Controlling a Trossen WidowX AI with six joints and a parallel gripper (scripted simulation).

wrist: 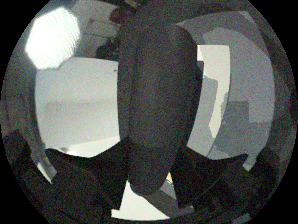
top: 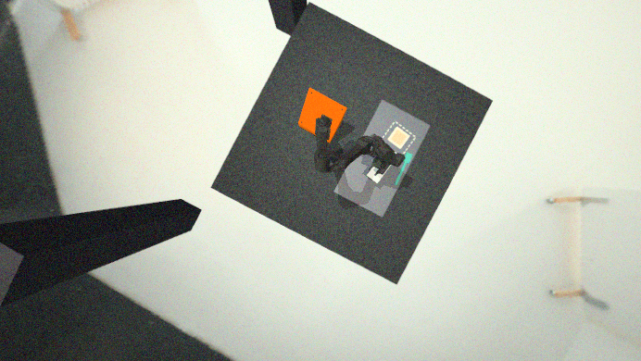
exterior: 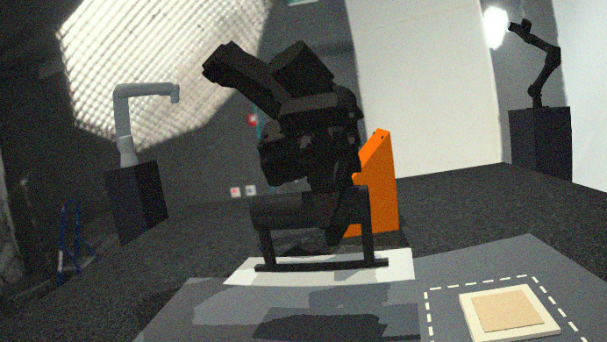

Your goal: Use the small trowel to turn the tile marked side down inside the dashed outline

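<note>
My gripper tip is 11 cm short of the teal trowel, 6 cm to the right of it and 13 cm above it. From my gripper tip the other things lie so: grey mat: 2 cm behind, 4 cm to the left, 15 cm below; tile: 20 cm to the left, 13 cm below.
</note>
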